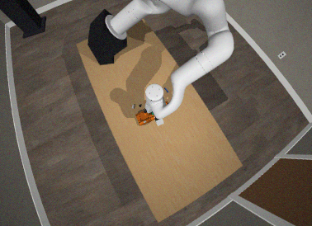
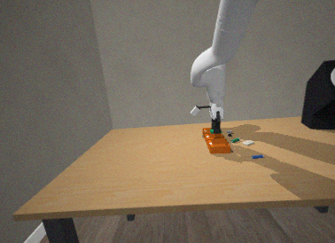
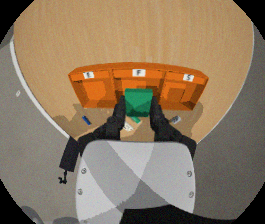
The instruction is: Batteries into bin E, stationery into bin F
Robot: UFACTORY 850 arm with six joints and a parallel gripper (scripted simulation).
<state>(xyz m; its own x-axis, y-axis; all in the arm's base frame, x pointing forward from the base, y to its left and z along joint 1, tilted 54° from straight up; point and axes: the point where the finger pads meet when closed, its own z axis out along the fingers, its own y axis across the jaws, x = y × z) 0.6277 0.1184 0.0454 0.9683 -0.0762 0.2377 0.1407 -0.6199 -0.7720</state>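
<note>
The orange bin tray is 10 mm ahead of my hand and 60 mm below it. The rest, counted from my hand: small black thing (80 mm behind, 80 mm to the right, 70 mm below); then green block (20 mm below); then green battery (90 mm behind, 10 mm to the right, 70 mm below).
</note>
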